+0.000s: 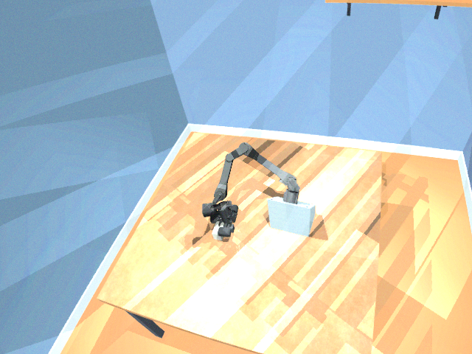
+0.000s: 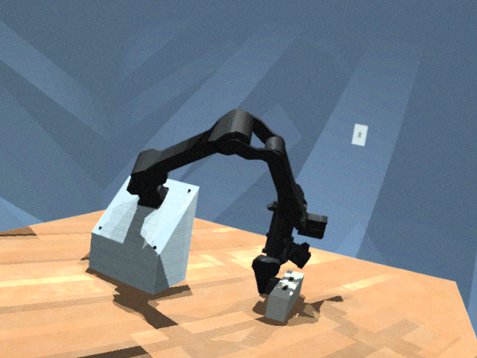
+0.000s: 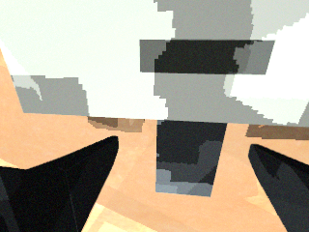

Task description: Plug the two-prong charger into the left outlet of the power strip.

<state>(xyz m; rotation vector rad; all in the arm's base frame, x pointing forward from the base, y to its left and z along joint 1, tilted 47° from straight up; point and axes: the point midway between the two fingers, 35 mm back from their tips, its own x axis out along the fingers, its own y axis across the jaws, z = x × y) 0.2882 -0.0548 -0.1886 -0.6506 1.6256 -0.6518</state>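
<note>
Right now my gripper tip is 30 mm short of the two-prong charger and 10 mm below it.
</note>
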